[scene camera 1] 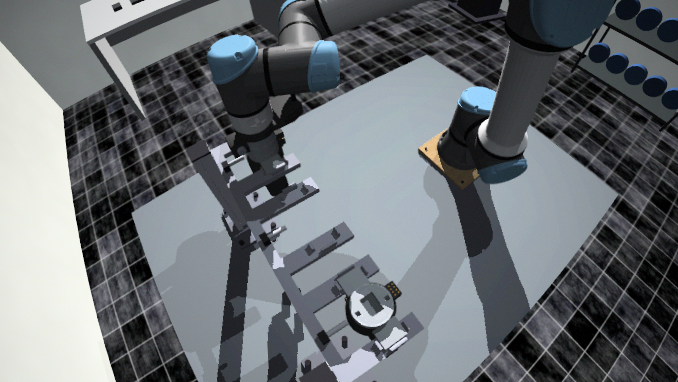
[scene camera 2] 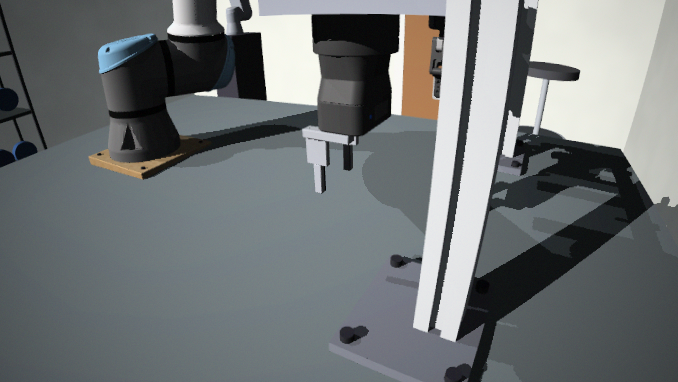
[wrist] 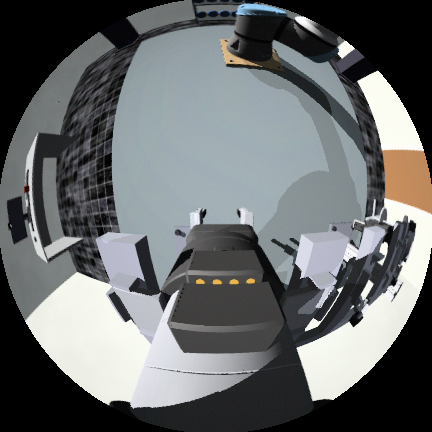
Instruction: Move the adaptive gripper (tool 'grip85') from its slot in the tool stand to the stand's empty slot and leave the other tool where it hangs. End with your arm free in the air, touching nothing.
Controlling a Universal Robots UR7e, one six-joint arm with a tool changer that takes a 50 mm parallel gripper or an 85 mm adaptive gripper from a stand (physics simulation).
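Pixels of known places: arm's base at its link origin: [scene camera 1: 460, 150] [scene camera 2: 145, 148] [wrist: 248, 49].
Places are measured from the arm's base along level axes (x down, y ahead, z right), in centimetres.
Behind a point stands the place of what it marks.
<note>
The adaptive gripper [scene camera 1: 371, 306] [scene camera 2: 436, 60] hangs in the stand's near-end slot in scene camera 1; in scene camera 2 a post partly hides it. The empty middle slot has dark-studded side arms [scene camera 1: 325, 242] @(x -26.9, y 53.4, z -20.8 cm). My wrist [scene camera 1: 252, 122] @(x -37.9, y 57.1, z -0.9 cm) is down on the other tool, whose dark body [scene camera 1: 277, 185] @(x -19.0, y 56.6, z -1.0 cm) [scene camera 2: 352, 90] @(x -19.6, y 58.6, z 5.7 cm) hangs in the far-end slot and looks like the parallel gripper. The wrist view shows my flange against its coupling, with four gold contacts showing. The fingers of this gripper [scene camera 2: 334, 180] [wrist: 221, 215] stand apart with nothing between them: open. Whether it is locked on cannot be seen.
The stand's long rail [scene camera 1: 300, 295] @(x -26.9, y 60.3, z -27.1 cm) joins the slots, and a white post [scene camera 2: 452, 175] @(x -15.6, y 68.4, z 7.9 cm) rises from a bolted foot plate [scene camera 2: 380, 320] @(x 0.1, y 64.2, z 9.1 cm). The robot's base is on a wooden plate [scene camera 1: 462, 180] @(x 0.6, y 6.3, z -9.3 cm) [scene camera 2: 145, 172] @(x 0.3, y 11.7, z 5.8 cm) [wrist: 225, 55] @(x -0.1, y 7.0, z 7.2 cm) across the pale surface. A white table [scene camera 1: 165, 10] stands behind.
</note>
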